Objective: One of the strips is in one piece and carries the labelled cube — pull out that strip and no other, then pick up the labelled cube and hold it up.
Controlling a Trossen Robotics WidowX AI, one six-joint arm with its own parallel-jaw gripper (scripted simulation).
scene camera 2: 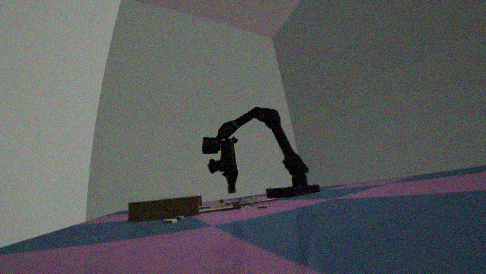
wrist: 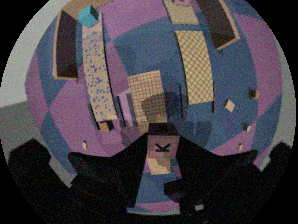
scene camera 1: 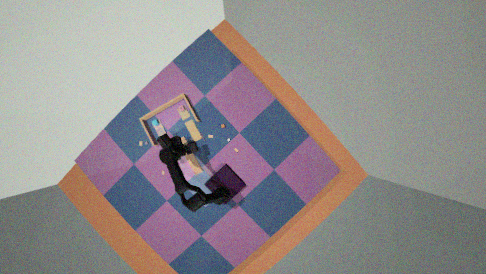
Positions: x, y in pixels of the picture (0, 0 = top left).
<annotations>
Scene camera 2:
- wooden frame: 151, 208
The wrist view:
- my gripper: 160, 135
</annotations>
